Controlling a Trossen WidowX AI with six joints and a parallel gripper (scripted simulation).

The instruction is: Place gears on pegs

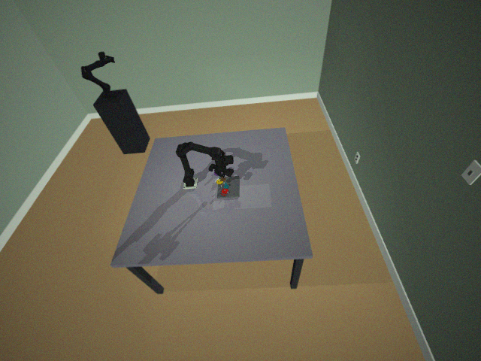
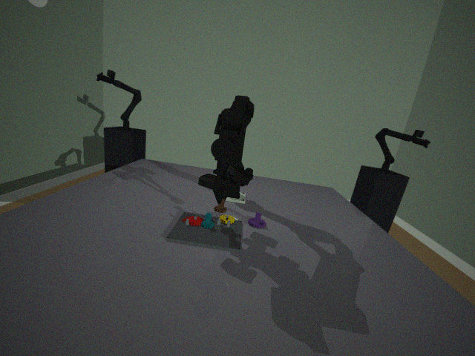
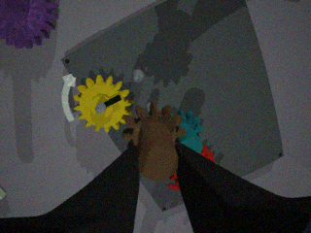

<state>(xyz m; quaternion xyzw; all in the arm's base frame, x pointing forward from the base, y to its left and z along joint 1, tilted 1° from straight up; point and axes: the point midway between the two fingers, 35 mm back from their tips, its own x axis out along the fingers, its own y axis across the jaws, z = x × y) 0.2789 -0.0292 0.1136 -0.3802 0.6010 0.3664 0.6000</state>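
The brown gear lies 10 mm below my gripper tip. From my gripper tip the other things lie so: yellow gear: 70 mm below, 40 mm behind, 30 mm to the left; then teal gear: 60 mm below, 30 mm to the right, 20 mm ahead; then red gear: 80 mm to the right, 70 mm below, 10 mm ahead.
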